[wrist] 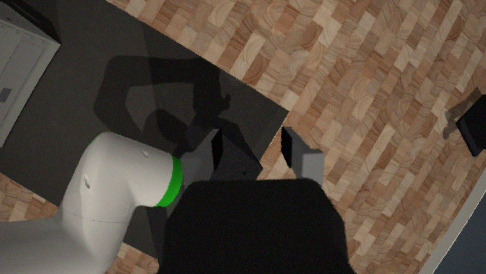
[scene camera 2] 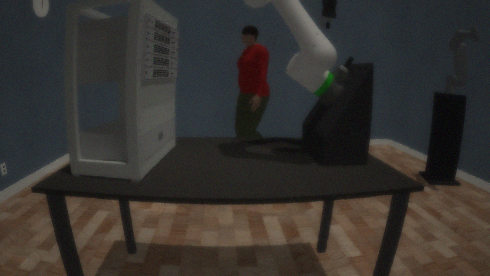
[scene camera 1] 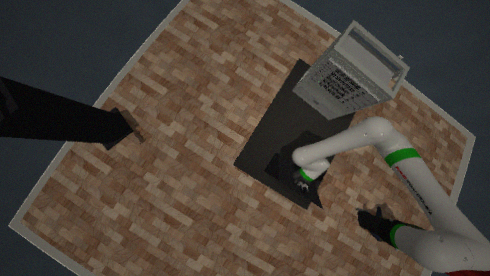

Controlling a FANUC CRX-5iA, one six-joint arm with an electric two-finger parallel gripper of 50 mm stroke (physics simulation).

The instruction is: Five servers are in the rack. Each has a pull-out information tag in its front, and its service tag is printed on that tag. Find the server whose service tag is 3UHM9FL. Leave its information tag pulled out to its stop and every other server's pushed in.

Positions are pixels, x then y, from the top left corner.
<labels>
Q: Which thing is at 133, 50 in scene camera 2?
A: A light grey server rack.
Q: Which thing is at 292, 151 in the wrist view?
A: My gripper.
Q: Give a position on a light grey server rack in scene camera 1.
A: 349, 76
</labels>
